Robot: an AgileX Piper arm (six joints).
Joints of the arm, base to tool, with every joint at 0 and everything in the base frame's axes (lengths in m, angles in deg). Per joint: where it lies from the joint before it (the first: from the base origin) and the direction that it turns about. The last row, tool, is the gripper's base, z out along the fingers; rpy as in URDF.
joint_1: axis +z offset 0 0 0.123
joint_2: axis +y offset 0 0 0
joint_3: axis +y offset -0.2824 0 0.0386
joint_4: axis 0.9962 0 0.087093 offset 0.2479 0 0.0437
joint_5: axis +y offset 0 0 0
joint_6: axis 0.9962 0 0.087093 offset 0.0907 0 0.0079
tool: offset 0 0 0 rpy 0 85 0
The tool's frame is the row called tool.
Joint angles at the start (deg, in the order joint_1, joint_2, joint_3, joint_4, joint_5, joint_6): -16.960, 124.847, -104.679, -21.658, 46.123, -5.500
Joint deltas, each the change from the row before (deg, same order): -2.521, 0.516, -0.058, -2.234, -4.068, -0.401; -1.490, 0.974, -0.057, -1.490, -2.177, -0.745; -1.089, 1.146, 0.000, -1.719, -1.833, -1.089; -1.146, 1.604, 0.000, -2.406, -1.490, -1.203
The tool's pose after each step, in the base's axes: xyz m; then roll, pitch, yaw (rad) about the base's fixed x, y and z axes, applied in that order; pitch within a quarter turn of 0, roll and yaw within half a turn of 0. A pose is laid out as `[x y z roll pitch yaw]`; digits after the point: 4 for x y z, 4 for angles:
[0.4559 -0.1875 0.2126 -2.6366 0.4453 -3.0309]
[0.4551 -0.2012 0.2068 -2.6015 0.4459 -3.0092]
[0.4549 -0.2119 0.1989 -2.5657 0.4311 -2.9760]
[0.4539 -0.2237 0.1870 -2.5283 0.3954 -2.9400]

